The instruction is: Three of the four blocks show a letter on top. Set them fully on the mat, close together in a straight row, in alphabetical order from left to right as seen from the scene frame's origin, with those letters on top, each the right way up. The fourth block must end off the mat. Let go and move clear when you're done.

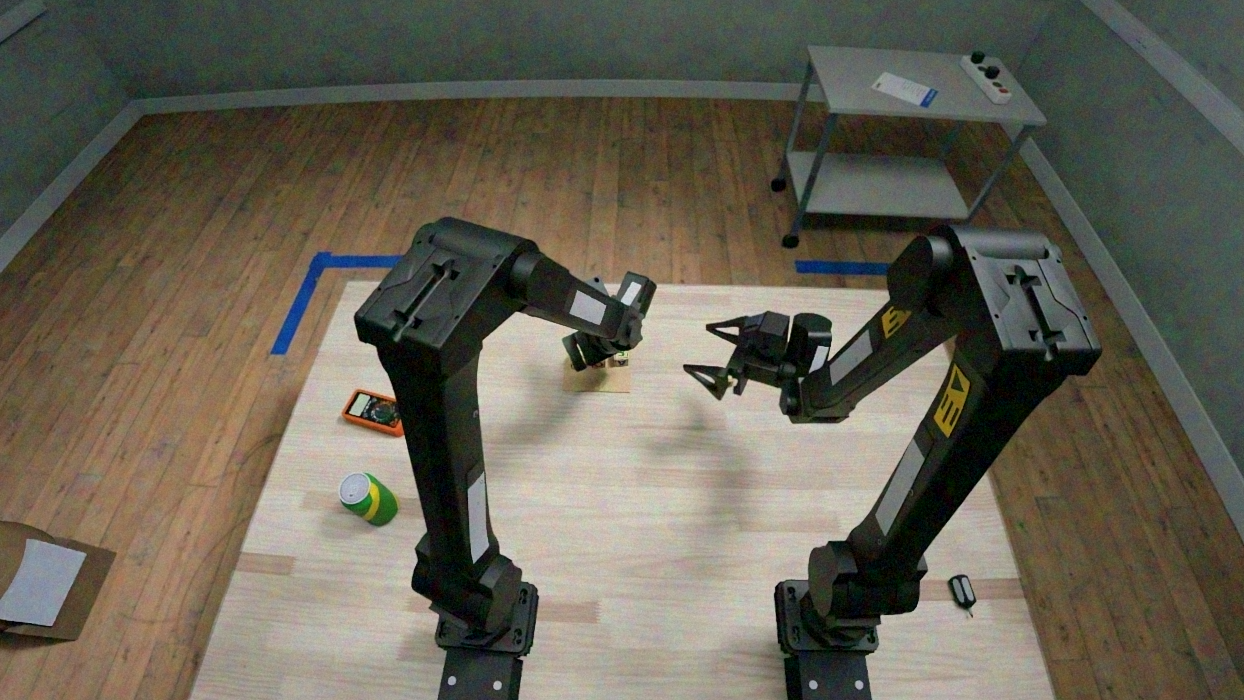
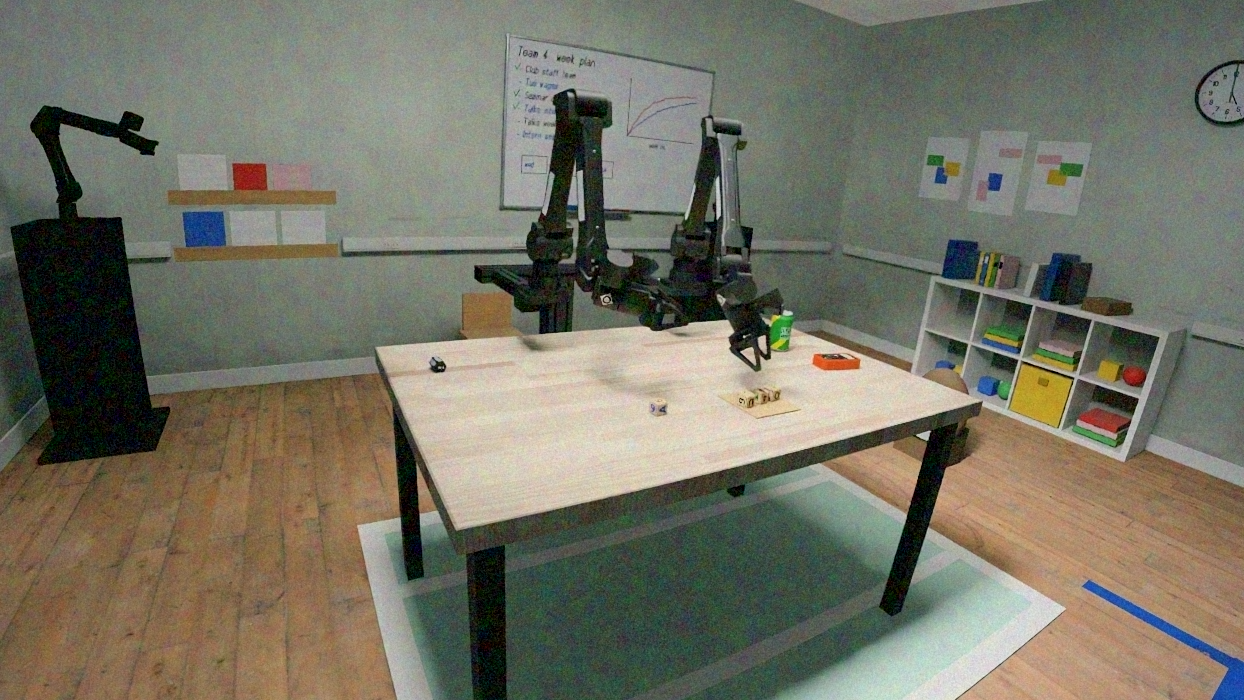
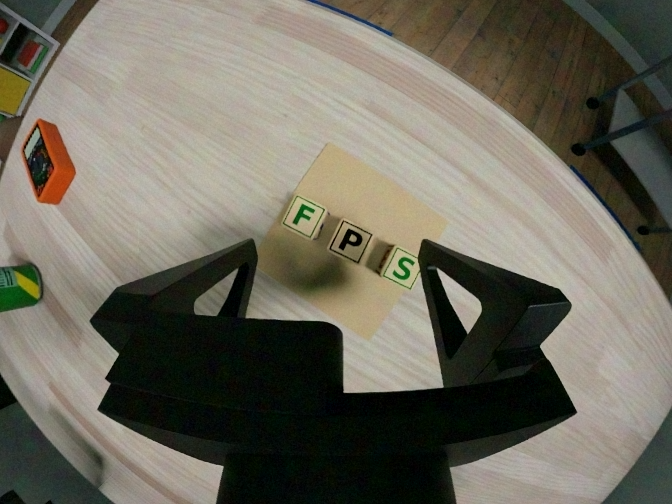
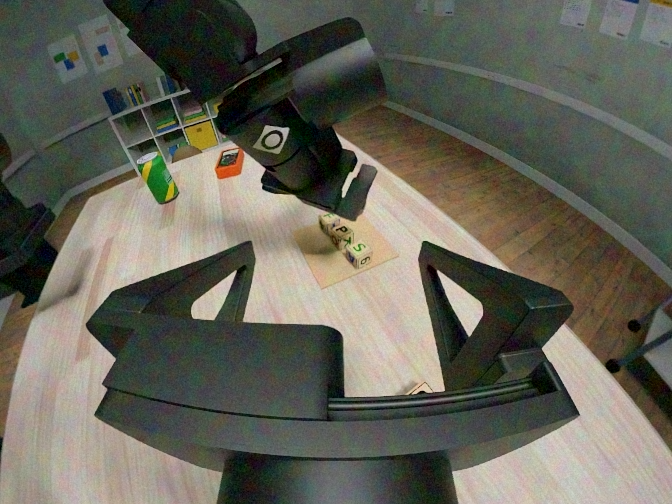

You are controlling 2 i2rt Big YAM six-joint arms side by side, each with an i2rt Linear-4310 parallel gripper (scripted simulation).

Observation:
I see my left gripper, my right gripper, a tan mat, an S block and an F block.
My left gripper also shows in image 1, in image 3 and in image 4. My right gripper is seen too in image 2 and in image 4.

